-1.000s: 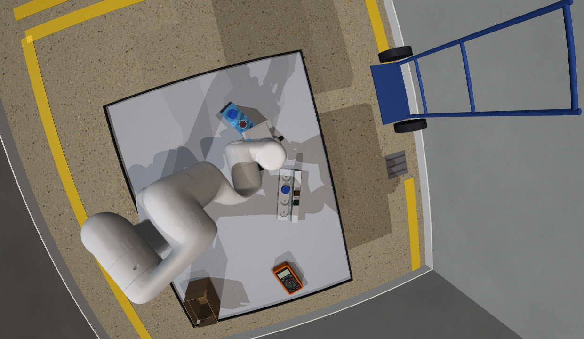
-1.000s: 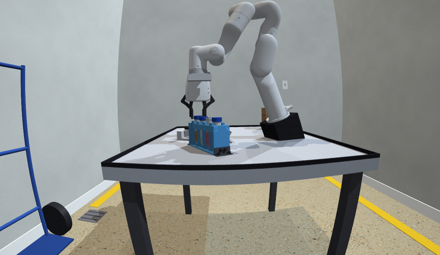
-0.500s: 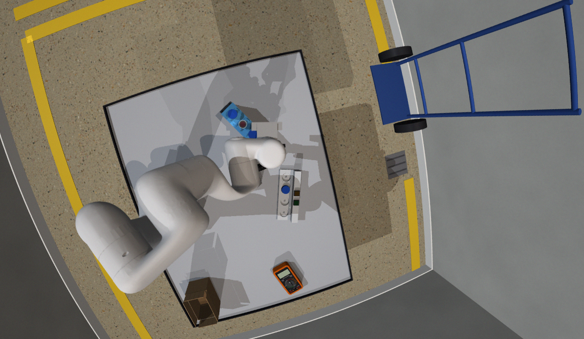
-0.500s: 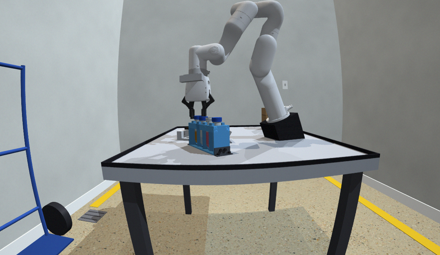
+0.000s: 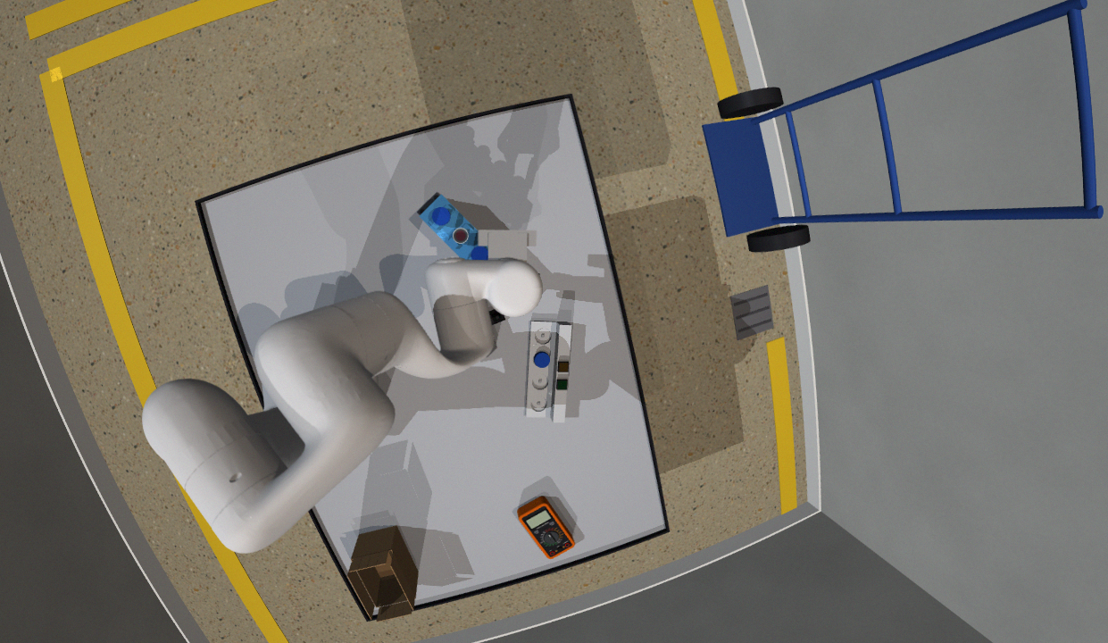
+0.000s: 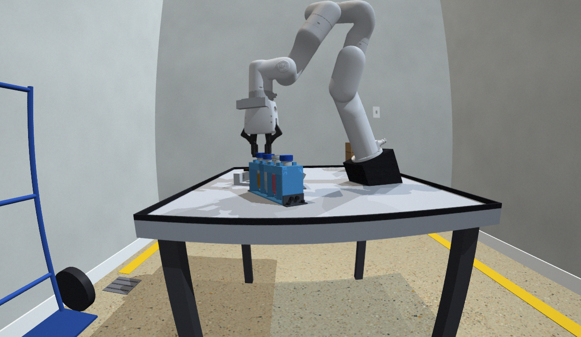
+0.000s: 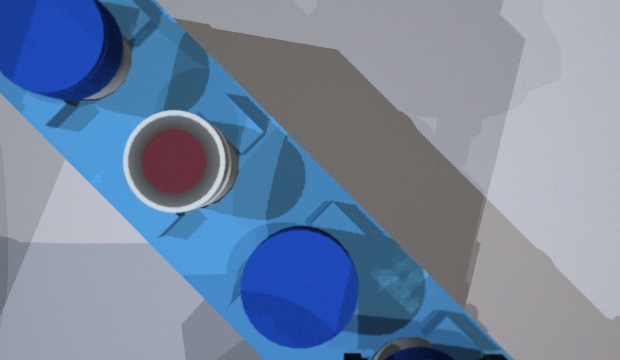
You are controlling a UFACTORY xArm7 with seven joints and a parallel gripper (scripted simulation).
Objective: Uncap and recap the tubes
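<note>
My hand is 1 cm above the threaded tube neck. Also, from my hand: key housing (11 cm behind, 8 cm to the right, 8 cm below); then blue cycle key (13 cm behind, 6 cm to the right, 6 cm below); then green ready key (13 cm behind, 10 cm to the right, 6 cm below).
</note>
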